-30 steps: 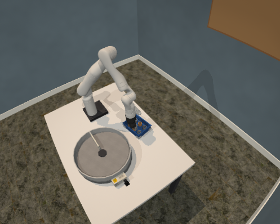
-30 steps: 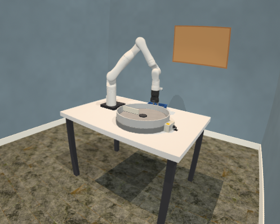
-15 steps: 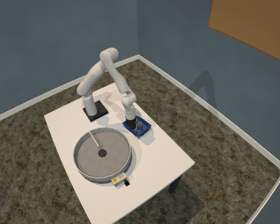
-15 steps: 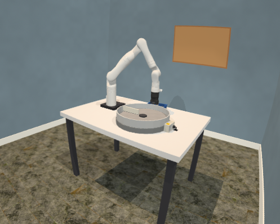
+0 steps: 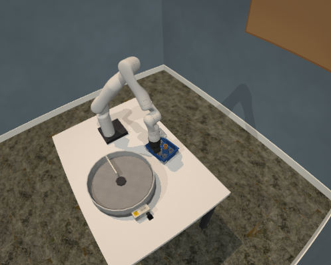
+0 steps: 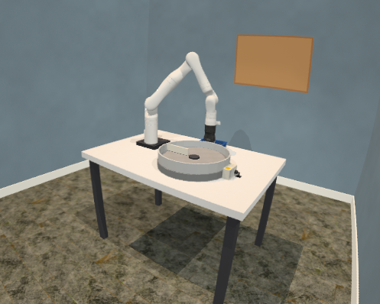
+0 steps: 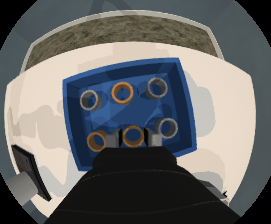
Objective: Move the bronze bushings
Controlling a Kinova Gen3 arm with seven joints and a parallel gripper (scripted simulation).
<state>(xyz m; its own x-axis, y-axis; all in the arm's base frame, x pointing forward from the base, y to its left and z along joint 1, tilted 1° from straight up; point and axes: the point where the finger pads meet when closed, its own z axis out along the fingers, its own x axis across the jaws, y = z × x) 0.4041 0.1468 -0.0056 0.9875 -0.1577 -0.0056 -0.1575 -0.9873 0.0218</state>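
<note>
My gripper is now 3 cm to the right of the blue crate. Round my hand: grey turntable disc (34 cm to the right, 2 cm ahead, 2 cm above).
</note>
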